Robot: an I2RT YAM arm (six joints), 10 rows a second.
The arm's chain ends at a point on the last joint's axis. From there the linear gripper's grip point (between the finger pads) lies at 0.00 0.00 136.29 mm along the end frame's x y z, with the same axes.
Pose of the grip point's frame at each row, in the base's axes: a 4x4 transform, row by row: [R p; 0 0 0 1], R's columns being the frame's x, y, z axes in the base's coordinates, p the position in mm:
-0.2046 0.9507 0.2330 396.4; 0.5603 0.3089 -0.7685 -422.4; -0.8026 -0.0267 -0.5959 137.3; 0 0 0 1
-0.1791 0.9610 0.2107 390.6; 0.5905 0.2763 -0.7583 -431.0; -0.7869 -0.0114 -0.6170 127.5; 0 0 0 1
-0.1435 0.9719 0.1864 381.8; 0.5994 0.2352 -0.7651 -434.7; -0.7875 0.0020 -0.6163 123.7; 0 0 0 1
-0.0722 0.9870 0.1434 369.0; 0.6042 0.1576 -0.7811 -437.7; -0.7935 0.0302 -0.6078 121.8; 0 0 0 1
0.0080 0.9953 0.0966 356.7; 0.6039 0.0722 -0.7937 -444.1; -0.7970 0.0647 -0.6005 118.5; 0 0 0 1
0.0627 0.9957 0.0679 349.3; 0.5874 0.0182 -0.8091 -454.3; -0.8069 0.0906 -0.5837 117.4; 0 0 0 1
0.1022 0.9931 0.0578 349.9; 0.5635 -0.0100 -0.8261 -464.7; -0.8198 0.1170 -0.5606 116.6; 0 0 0 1
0.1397 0.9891 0.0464 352.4; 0.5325 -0.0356 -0.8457 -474.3; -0.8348 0.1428 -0.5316 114.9; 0 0 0 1
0.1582 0.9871 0.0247 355.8; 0.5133 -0.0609 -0.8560 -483.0; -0.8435 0.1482 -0.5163 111.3; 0 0 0 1
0.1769 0.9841 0.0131 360.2; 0.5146 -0.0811 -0.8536 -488.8; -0.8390 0.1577 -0.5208 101.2; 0 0 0 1
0.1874 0.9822 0.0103 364.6; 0.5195 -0.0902 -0.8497 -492.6; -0.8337 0.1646 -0.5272 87.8; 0 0 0 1
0.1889 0.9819 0.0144 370.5; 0.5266 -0.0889 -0.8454 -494.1; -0.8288 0.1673 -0.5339 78.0; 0 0 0 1
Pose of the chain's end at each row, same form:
-0.2046 0.9507 0.2330 364.6; 0.5603 0.3089 -0.7685 -317.7; -0.8026 -0.0267 -0.5959 218.5; 0 0 0 1
-0.1791 0.9610 0.2107 361.9; 0.5905 0.2763 -0.7583 -327.7; -0.7869 -0.0114 -0.6170 211.6; 0 0 0 1
-0.1435 0.9719 0.1864 356.4; 0.5994 0.2352 -0.7651 -330.4; -0.7875 0.0020 -0.6163 207.7; 0 0 0 1
-0.0722 0.9870 0.1434 349.5; 0.6042 0.1576 -0.7811 -331.2; -0.7935 0.0302 -0.6078 204.6; 0 0 0 1
0.0080 0.9953 0.0966 343.5; 0.6039 0.0722 -0.7937 -335.9; -0.7970 0.0647 -0.6005 200.3; 0 0 0 1
0.0627 0.9957 0.0679 340.0; 0.5874 0.0182 -0.8091 -344.0; -0.8069 0.0906 -0.5837 197.0; 0 0 0 1
0.1022 0.9931 0.0578 342.0; 0.5635 -0.0100 -0.8261 -352.1; -0.8198 0.1170 -0.5606 193.0; 0 0 0 1
0.1397 0.9891 0.0464 346.1; 0.5325 -0.0356 -0.8457 -359.0; -0.8348 0.1428 -0.5316 187.4; 0 0 0 1
0.1582 0.9871 0.0247 352.4; 0.5133 -0.0609 -0.8560 -366.3; -0.8435 0.1482 -0.5163 181.7; 0 0 0 1
0.1769 0.9841 0.0131 358.4; 0.5146 -0.0811 -0.8536 -372.5; -0.8390 0.1577 -0.5208 172.2; 0 0 0 1
0.1874 0.9822 0.0103 363.2; 0.5195 -0.0902 -0.8497 -376.8; -0.8337 0.1646 -0.5272 159.7; 0 0 0 1
0.1889 0.9819 0.0144 368.5; 0.5266 -0.0889 -0.8454 -378.9; -0.8288 0.1673 -0.5339 150.8; 0 0 0 1

